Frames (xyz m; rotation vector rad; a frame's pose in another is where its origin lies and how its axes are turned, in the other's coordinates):
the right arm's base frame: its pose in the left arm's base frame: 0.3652 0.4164 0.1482 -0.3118 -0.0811 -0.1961
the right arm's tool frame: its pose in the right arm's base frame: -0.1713 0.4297 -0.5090 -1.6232 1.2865 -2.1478
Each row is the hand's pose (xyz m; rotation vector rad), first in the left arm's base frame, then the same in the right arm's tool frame.
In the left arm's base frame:
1: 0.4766 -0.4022 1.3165 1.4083 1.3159 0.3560
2: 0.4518 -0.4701 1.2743 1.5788 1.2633 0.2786
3: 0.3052 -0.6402 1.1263 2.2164 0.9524 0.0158
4: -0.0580 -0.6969 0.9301 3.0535 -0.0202 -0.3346
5: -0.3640 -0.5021 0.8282 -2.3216 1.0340 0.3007
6: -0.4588 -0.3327 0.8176 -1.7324 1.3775 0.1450
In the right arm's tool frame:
1: 1.6212 -0.2106 1.3328 0.7470 -0.4733 -2.5149
2: 1.6176 -0.1280 1.3458 0.6975 -0.6905 -2.4546
3: 1.6206 0.1379 1.3056 0.4764 -1.4181 -2.0432
4: 1.6746 0.4404 1.0242 -0.0056 -2.1244 -0.9909
5: 1.7110 0.4845 0.6518 -0.4041 -2.1712 0.2315
6: 1.7121 0.4073 0.4734 -0.5266 -1.9247 0.8985

